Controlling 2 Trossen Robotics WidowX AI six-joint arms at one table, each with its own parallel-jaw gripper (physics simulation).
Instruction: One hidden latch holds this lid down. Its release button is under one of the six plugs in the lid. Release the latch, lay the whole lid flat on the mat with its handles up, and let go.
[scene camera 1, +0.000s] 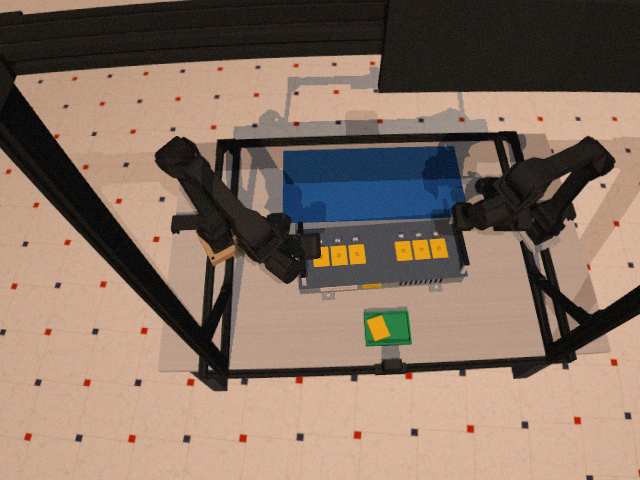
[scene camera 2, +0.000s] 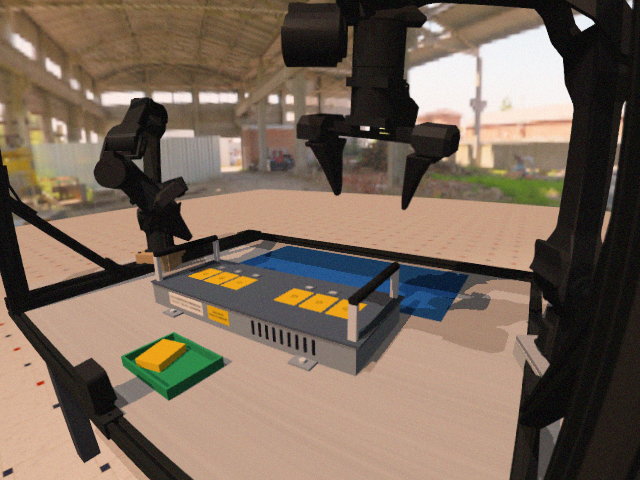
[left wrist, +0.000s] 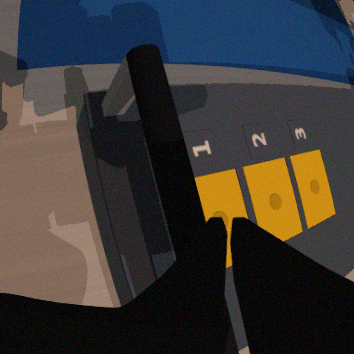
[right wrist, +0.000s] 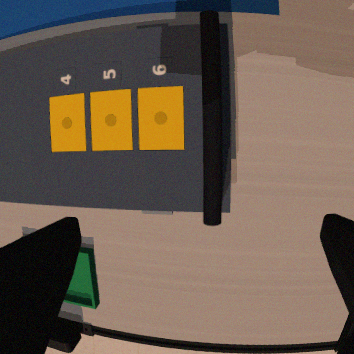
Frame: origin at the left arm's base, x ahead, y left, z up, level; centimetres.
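Where they show: left gripper, fingertip midpoint: (scene camera 1: 304, 245) (scene camera 2: 190, 239) (left wrist: 225, 229); right gripper, fingertip midpoint: (scene camera 1: 476, 229) (scene camera 2: 369, 201) (right wrist: 203, 229); left arm's base, origin of the base link: (scene camera 1: 220, 240) (scene camera 2: 160, 249); right arm's base, origin of the base link: (scene camera 1: 538, 232).
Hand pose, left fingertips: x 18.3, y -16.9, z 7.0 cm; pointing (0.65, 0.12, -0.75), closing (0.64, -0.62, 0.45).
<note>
Each offset is from my left fingertips to the top centre of the thing. Level surfaces: height alone.
The dark grey lid (scene camera 1: 379, 237) (scene camera 2: 263, 290) (right wrist: 110, 175) lies level on its grey box, with black handles (scene camera 1: 461, 248) (scene camera 2: 374, 283) (left wrist: 160, 125) (right wrist: 211, 120) at both ends. Six yellow plugs sit in it, from plug 1 @(dz -6.8, dx +3.7, dy -2.3 cm) (scene camera 2: 206, 273) (left wrist: 217, 187) to plug 6 @(dz -6.8, dx +33.2, dy -17.0 cm) (scene camera 1: 438, 248) (scene camera 2: 346, 308) (right wrist: 161, 135). My left gripper (left wrist: 225, 229) is shut with no object visible between its tips, over plug 1 beside the left handle; its tips are hidden in scene camera 1. My right gripper (scene camera 2: 370, 201) (right wrist: 203, 229) is open and empty, high above the right end. The latch and button are hidden.
The blue mat @(dz -11.6 cm) (scene camera 1: 372, 198) (scene camera 2: 310, 262) (left wrist: 225, 35) lies behind the box. A green tray @(dz -10.1, dx +9.0, dy -27.9 cm) (scene camera 1: 400, 326) (scene camera 2: 193, 369) in front holds a loose yellow block @(dz -10.1, dx +6.8, dy -26.7 cm) (scene camera 1: 377, 328) (scene camera 2: 161, 354). A wooden block (scene camera 1: 219, 254) is near the left arm's base. A black frame (scene camera 1: 320, 373) surrounds the table.
</note>
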